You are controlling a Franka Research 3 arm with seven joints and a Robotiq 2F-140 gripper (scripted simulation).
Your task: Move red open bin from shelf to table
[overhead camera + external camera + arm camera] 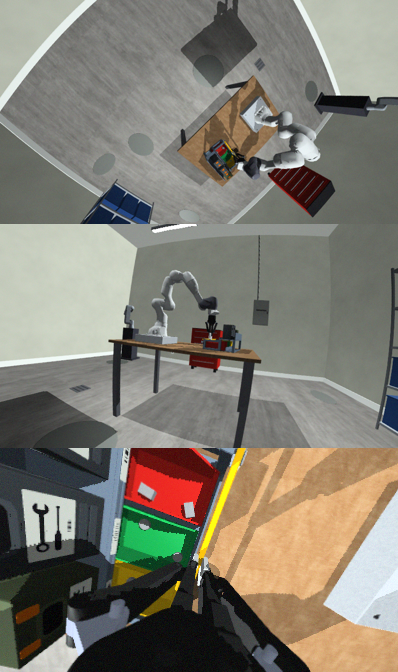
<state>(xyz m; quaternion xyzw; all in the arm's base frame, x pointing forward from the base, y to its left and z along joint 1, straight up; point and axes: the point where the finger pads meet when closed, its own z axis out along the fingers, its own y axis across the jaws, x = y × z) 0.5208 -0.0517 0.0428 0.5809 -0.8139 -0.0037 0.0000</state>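
Right now my hand is 10 cm short of the green bin, 7 cm above it and 3 cm to the left of it. The rest, counted from my hand: yellow bin (14 cm ahead, 7 cm to the left, 7 cm below); then red open bin (14 cm to the right, 7 cm below, 6 cm ahead); then yellow strip (3 cm below).
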